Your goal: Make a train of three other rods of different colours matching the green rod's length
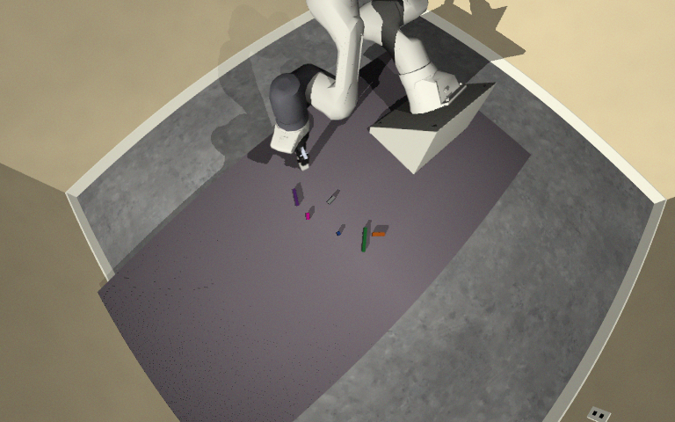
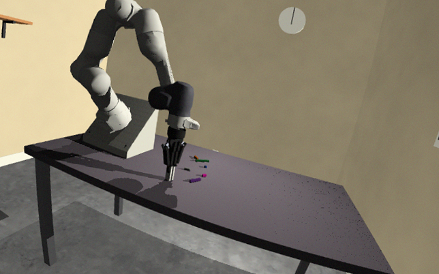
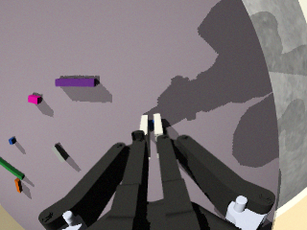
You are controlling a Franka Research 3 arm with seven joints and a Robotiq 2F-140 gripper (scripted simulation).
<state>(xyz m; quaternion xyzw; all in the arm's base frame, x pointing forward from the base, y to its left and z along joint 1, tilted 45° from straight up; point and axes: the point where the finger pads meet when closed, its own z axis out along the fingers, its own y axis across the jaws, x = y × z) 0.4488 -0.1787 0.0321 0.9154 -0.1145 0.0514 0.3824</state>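
The grey rod is 10 mm ahead of my hand, 160 mm to the left of it and 30 mm below it. Round my hand: purple rod 90 mm ahead, 80 mm to the left, 30 mm below; green rod 10 mm ahead, 330 mm to the left, 30 mm below; magenta rod 100 mm ahead, 160 mm to the left, 30 mm below.
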